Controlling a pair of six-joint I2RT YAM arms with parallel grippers.
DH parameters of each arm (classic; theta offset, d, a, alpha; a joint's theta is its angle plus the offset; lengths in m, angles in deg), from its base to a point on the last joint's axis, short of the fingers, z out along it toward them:
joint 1: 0 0.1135 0.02 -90
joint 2: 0 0 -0.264 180
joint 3: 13.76 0 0.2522 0
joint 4: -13.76 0 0.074 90
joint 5: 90 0 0 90
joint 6: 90 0.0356 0 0
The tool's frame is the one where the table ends.
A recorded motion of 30 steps. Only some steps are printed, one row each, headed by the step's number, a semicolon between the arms.
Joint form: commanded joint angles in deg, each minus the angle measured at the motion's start. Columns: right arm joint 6, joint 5, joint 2, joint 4, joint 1, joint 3; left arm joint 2, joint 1, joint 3, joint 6, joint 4, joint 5.
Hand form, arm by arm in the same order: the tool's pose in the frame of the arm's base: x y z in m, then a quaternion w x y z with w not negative. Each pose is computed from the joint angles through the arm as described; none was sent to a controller.
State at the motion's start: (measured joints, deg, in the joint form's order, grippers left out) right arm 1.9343 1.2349 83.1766 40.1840 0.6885 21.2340; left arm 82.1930 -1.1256 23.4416 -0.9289 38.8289 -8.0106
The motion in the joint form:
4: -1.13 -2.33 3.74 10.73 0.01 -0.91; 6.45 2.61 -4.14 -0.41 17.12 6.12
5: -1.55 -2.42 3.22 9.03 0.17 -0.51; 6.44 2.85 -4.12 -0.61 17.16 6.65
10: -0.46 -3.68 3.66 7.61 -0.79 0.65; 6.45 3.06 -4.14 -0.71 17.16 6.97
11: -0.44 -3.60 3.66 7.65 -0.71 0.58; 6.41 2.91 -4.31 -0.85 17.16 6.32
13: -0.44 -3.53 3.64 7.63 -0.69 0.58; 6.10 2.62 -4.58 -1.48 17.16 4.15
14: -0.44 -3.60 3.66 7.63 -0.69 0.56; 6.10 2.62 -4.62 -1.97 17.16 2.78
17: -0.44 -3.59 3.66 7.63 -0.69 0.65; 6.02 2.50 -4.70 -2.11 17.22 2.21
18: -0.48 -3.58 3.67 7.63 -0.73 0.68; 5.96 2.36 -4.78 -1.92 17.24 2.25
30: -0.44 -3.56 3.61 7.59 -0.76 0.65; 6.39 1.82 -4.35 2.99 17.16 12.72
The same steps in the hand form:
4: 0.2637 0.0039 0.1465 0.60387 -0.00504 0.79691 0.01554; 0.2628 0.0080 0.1440 0.61973 -0.02955 0.78414 0.01373
5: 0.2640 0.0047 0.1474 0.59846 -0.00951 0.80096 0.01478; 0.2629 0.0088 0.1442 0.62025 -0.02969 0.78377 0.01032
10: 0.2682 0.0010 0.1482 0.59333 -0.00160 0.80459 0.02428; 0.2628 0.0095 0.1441 0.62006 -0.03009 0.78393 0.00872
11: 0.2679 0.0014 0.1480 0.59311 -0.00160 0.80475 0.02423; 0.2620 0.0092 0.1435 0.61915 -0.03354 0.78447 0.01161
13: 0.2679 0.0014 0.1480 0.59312 -0.00138 0.80476 0.02385; 0.2607 0.0092 0.1437 0.61933 -0.04757 0.78339 0.02150
14: 0.2678 0.0015 0.1479 0.59282 -0.00174 0.80496 0.02434; 0.2605 0.0100 0.1435 0.61896 -0.05830 0.78275 0.02825
17: 0.2682 0.0015 0.1483 0.59346 -0.00170 0.80450 0.02427; 0.2601 0.0098 0.1436 0.61934 -0.06151 0.78210 0.03072
18: 0.2683 0.0013 0.1484 0.59362 -0.00166 0.80439 0.02378; 0.2598 0.0092 0.1435 0.61934 -0.05904 0.78230 0.03072
30: 0.2681 0.0011 0.1484 0.59355 -0.00106 0.80445 0.02369; 0.2619 0.0003 0.1434 0.61915 0.03479 0.78431 -0.01738

